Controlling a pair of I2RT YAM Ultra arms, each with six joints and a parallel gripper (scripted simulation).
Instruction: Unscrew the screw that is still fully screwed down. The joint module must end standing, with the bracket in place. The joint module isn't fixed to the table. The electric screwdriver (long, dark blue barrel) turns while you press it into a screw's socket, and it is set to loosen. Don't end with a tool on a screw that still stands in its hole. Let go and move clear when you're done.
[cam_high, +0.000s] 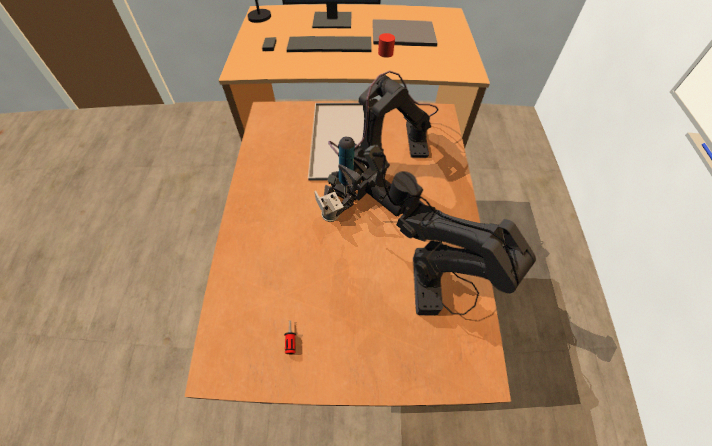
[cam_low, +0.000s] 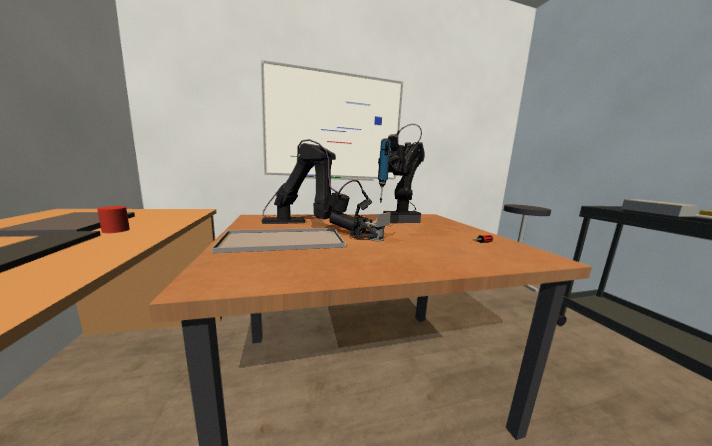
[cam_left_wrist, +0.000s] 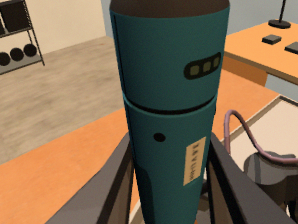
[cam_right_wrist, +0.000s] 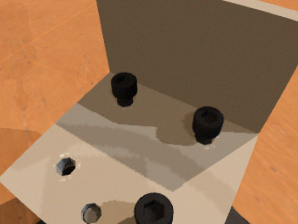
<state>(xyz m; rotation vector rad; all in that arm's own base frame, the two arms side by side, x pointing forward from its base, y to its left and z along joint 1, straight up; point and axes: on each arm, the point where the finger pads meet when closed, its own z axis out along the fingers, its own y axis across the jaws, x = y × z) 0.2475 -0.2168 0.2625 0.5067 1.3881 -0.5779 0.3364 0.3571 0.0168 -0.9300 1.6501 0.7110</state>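
Right now my right hand is 50 mm below the l-shaped bracket. Round my right hand: small red screwdriver (80 mm ahead, 430 mm to the left, 10 mm below); grey bit (60 mm behind, 30 mm to the left, 150 mm above); grey tray (360 mm to the right, 20 mm below).
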